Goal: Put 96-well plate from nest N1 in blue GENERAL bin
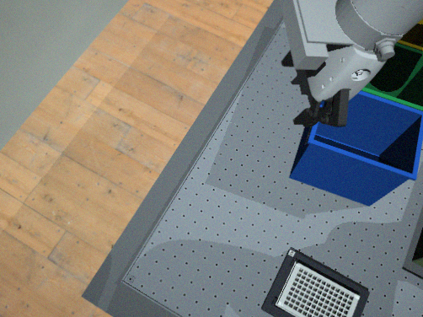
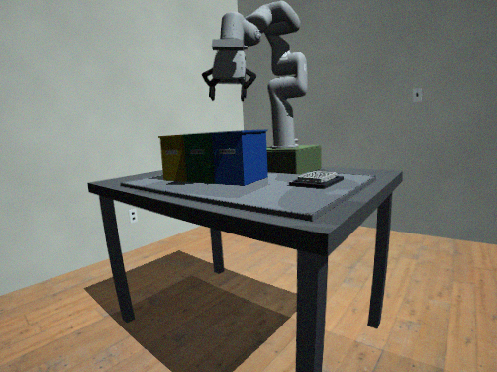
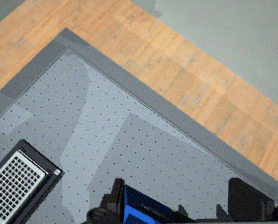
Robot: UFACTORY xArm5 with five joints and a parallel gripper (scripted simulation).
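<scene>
Right now the 96-well plate is 26 cm below my hand, 20 cm to the left of it and 19 cm behind it. Round my hand: green bin (20 cm to the right, 20 cm below, 11 cm behind); then yellow bin (33 cm to the right, 20 cm below, 9 cm behind); then blue bin (20 cm below, 13 cm behind, 7 cm to the right).
</scene>
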